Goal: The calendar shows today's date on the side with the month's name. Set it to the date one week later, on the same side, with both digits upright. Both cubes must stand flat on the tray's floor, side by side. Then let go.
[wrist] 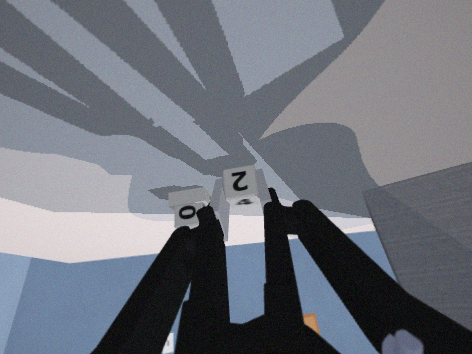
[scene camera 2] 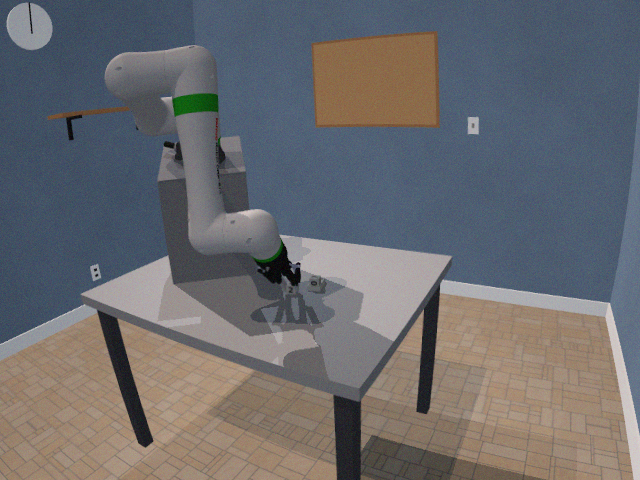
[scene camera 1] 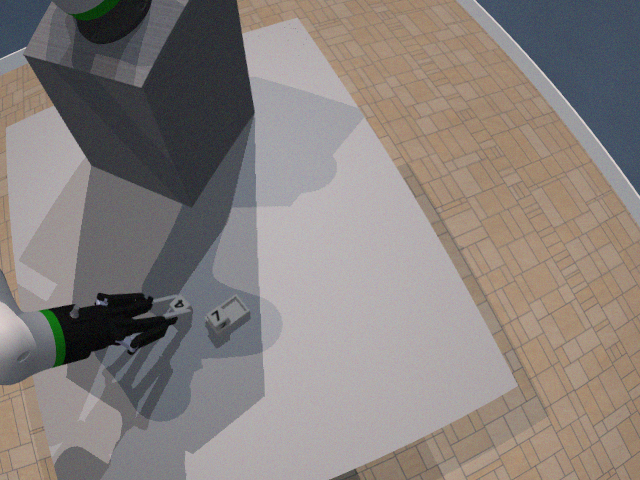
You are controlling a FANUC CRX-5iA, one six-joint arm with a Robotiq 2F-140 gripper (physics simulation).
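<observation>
My gripper (scene camera 1: pixel 176 306) (scene camera 2: pixel 291 287) (wrist: pixel 241 186) is tilted far over and shut on a white cube (scene camera 1: pixel 179 303) (scene camera 2: pixel 291 290) (wrist: pixel 239 182), holding it above the table, left of the tray in scene camera 1. This cube shows a 4 on its upper face there and a 2 on the side facing scene camera 2; both show in the wrist view. The light tray (scene camera 1: pixel 238 321) (scene camera 2: pixel 316 291) (wrist: pixel 186 197) holds the other cube (scene camera 1: pixel 215 316) (scene camera 2: pixel 314 283) (wrist: pixel 187 213) at one end, with a 7 on top and a 0 on its side. The tray's other end is vacant.
The tray stands on the grey table (scene camera 1: pixel 361 310) (scene camera 2: pixel 392 268). The dark robot pedestal (scene camera 1: pixel 170 118) (scene camera 2: pixel 206 227) (wrist: pixel 425 225) rises behind the gripper. Shadows of the arm and fingers fall across the table around the held cube and the tray.
</observation>
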